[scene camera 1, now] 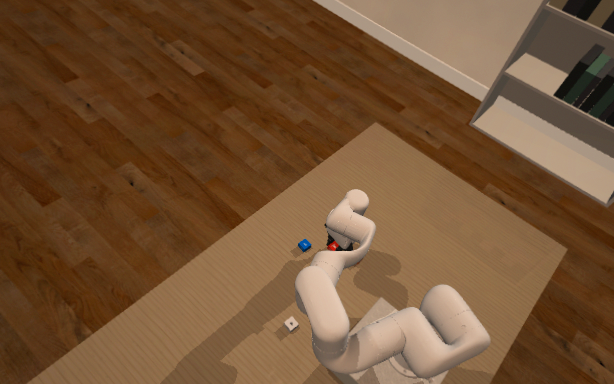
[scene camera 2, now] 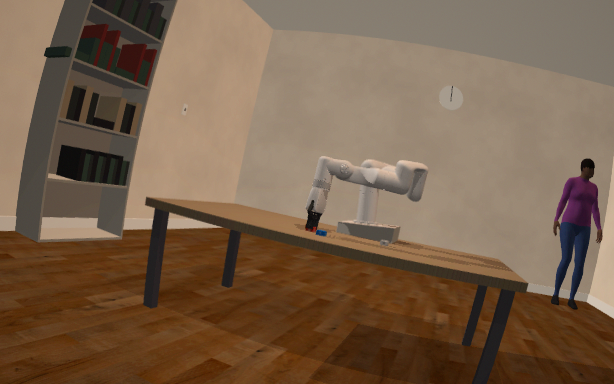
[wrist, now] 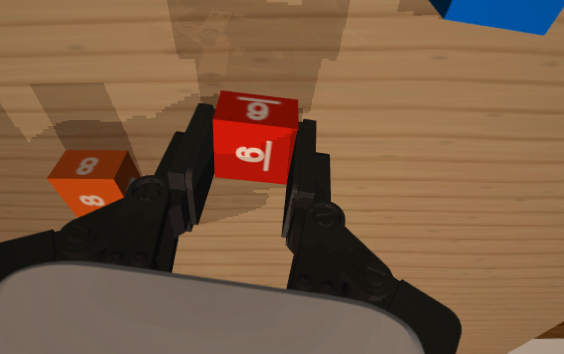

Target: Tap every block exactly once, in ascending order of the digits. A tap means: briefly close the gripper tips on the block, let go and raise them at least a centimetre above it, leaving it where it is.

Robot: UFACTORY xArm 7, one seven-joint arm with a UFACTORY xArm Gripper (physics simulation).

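My gripper [scene camera 1: 336, 244] [scene camera 2: 311, 228] [wrist: 256, 138] is shut on the red block [scene camera 1: 333, 245] [scene camera 2: 310, 230] [wrist: 252, 152], with a finger against each side. The block's faces show an underlined 6. An orange block [wrist: 70, 187] marked 8 lies left of the left finger in the wrist view, partly hidden by it. A blue block [scene camera 1: 304, 245] [scene camera 2: 321, 233] [wrist: 500, 16] stands near the red one; its digit cannot be read. A white block [scene camera 1: 291, 324] [scene camera 2: 384, 242] stands farther off, its mark too small to read. The orange block is hidden in scene camera 1.
The blocks stand on the wooden table [scene camera 1: 425, 190] [scene camera 2: 200, 210]. The arm's grey base [scene camera 2: 360, 231] stands behind them in scene camera 2. A bookshelf [scene camera 1: 537, 150] [scene camera 2: 42, 150] stands beyond the table. A person [scene camera 2: 581, 200] stands at the right by the wall.
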